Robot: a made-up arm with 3 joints.
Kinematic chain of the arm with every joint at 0, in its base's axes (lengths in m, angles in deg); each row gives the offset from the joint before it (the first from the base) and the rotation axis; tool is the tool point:
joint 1: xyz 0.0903 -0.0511 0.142 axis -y
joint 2: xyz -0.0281 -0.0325 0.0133 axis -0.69 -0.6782 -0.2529
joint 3: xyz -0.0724 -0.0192 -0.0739 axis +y
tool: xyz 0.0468 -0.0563 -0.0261
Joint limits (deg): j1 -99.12..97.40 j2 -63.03..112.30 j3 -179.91..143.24
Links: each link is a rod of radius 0.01 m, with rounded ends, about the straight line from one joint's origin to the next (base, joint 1, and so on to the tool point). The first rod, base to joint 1, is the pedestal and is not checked.
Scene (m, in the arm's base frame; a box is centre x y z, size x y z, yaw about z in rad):
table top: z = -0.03
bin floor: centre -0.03 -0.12 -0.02 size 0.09 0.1 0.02 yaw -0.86
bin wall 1: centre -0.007 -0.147 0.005 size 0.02 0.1 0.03 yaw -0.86
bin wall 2: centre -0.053 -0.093 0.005 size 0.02 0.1 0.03 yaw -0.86
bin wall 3: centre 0 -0.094 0.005 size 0.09 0.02 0.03 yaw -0.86
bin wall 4: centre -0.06 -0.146 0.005 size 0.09 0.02 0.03 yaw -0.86
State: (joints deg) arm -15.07 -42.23 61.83
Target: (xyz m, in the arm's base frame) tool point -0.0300 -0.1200 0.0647
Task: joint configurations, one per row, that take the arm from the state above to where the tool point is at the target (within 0.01 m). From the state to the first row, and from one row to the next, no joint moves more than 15 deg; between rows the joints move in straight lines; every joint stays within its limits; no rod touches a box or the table.
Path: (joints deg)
1: -14.02 -39.42 47.03
2: -12.97 -36.60 32.23
3: -11.92 -33.79 17.43

